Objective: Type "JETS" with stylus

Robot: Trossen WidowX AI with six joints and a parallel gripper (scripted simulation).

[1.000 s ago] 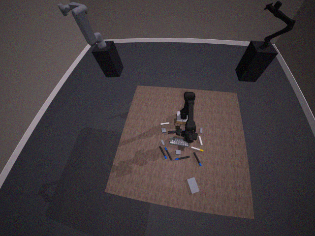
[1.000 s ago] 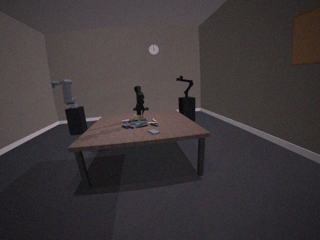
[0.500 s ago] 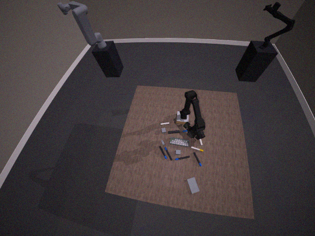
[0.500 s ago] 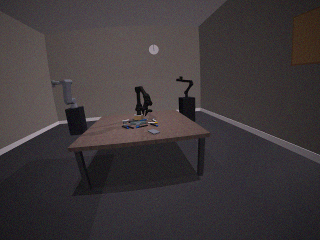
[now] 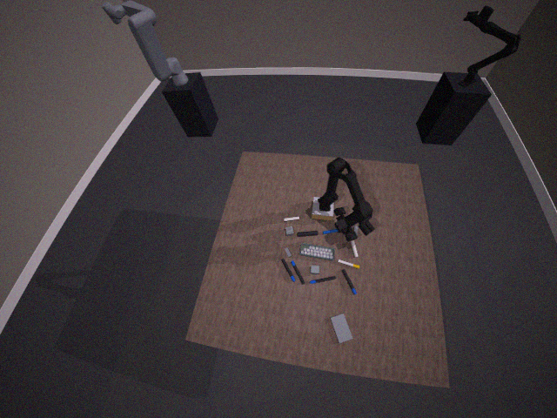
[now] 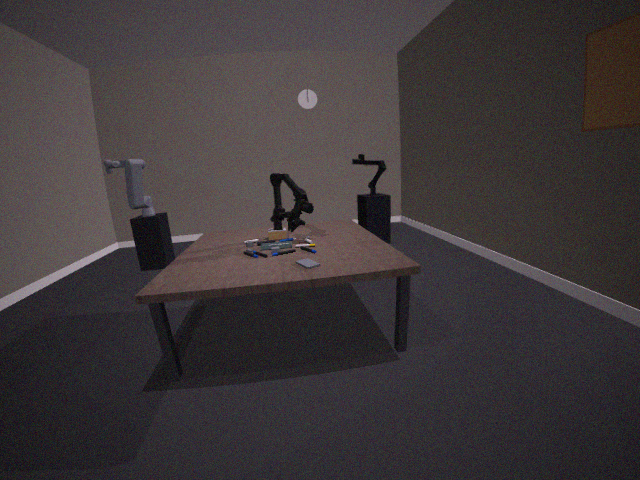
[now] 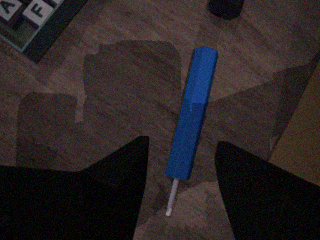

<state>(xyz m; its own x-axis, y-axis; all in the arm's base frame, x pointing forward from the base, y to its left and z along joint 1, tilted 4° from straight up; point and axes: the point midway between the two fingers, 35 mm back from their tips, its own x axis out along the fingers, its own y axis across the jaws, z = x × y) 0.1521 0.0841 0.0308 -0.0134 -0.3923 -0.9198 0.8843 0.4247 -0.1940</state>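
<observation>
Right now my gripper tip is 2 cm past the blue stylus and 6 cm above it. From my gripper tip the other things lie so: yellow marker 18 cm ahead, 8 cm to the left, 6 cm below; then black bar 2 cm ahead, 17 cm to the right, 6 cm below; then grey block 23 cm ahead, 11 cm to the right, 5 cm below.
</observation>
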